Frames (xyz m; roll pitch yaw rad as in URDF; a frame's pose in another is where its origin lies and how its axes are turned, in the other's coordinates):
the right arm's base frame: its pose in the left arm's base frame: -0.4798 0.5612 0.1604 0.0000 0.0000 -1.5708
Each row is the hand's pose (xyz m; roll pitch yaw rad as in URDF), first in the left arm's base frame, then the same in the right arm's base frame.
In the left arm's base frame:
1: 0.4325 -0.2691 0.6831 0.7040 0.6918 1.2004
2: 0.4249 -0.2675 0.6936 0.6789 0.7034 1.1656
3: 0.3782 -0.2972 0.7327 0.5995 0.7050 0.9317
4: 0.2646 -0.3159 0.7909 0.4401 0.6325 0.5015
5: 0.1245 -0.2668 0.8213 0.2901 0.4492 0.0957
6: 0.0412 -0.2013 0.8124 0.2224 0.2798 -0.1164
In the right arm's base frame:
1: 0.8303 0.9123 0.5227 0.7040 0.6918 2.7712
2: 0.8287 0.9047 0.5332 0.6789 0.7034 2.7364
3: 0.8584 0.8580 0.5723 0.5995 0.7050 2.5025
4: 0.8771 0.7444 0.6305 0.4401 0.6325 2.0723
5: 0.8280 0.6043 0.6609 0.2901 0.4492 1.6665
6: 0.7625 0.5210 0.6520 0.2224 0.2798 1.4544

